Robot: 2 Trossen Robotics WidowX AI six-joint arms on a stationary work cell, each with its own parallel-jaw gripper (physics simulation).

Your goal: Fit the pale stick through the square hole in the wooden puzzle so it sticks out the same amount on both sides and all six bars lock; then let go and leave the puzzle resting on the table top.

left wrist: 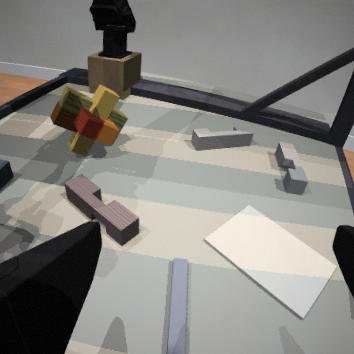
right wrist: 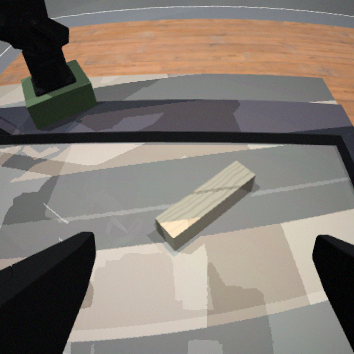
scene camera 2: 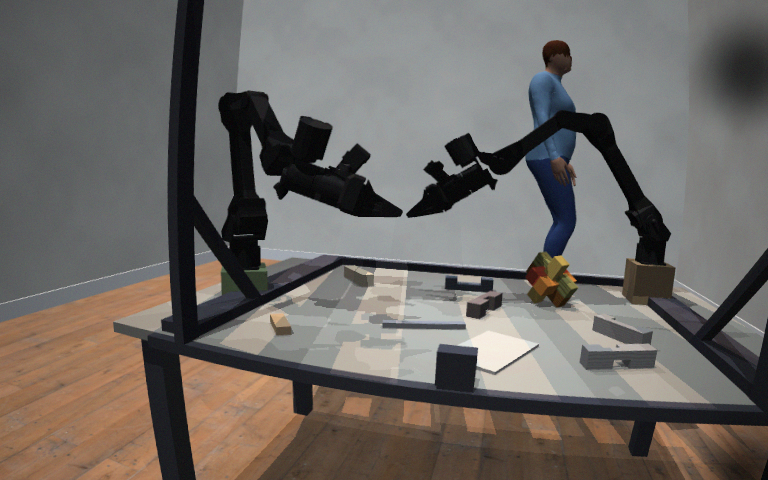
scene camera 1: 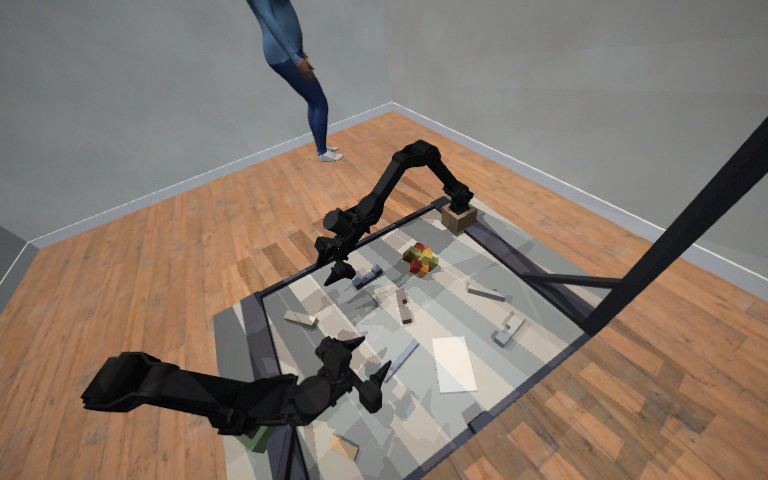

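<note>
The pale stick lies flat on the table near the far left edge in scene camera 2. The wooden puzzle, with red, orange, yellow and olive bars, rests tilted on the table near the right arm's base. I cannot make out its square hole. My left gripper is open and empty, high above the table. My right gripper is open and empty, raised above the table; the stick lies beyond its fingertips in the right wrist view.
A mauve notched bar, a dark blue notched bar, two grey bars, a thin blue-grey strip, a tan block and a white sheet lie about. The grippers are close together in scene camera 2.
</note>
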